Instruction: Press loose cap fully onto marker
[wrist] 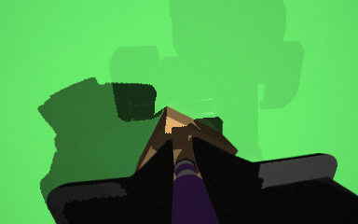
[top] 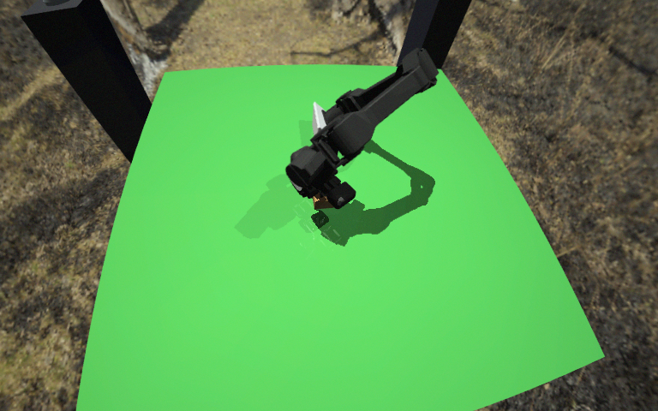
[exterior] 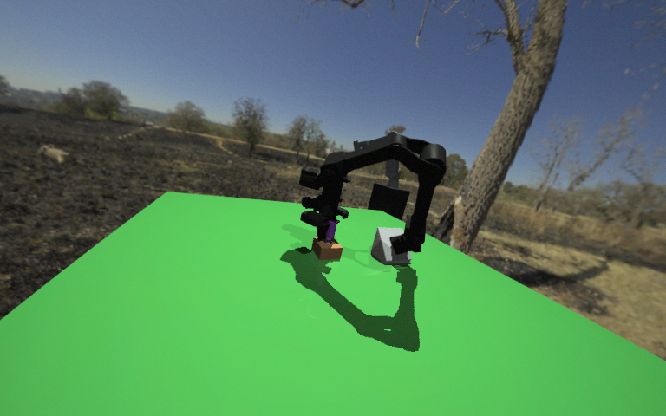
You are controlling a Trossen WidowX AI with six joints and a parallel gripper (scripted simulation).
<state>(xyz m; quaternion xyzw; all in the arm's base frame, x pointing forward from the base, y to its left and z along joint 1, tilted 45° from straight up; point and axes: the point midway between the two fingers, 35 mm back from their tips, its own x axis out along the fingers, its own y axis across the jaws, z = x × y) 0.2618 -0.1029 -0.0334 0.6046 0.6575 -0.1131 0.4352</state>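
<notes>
The marker cap is 1 cm behind my gripper tip, 2 cm to the left of it and 5 cm above it.
</notes>
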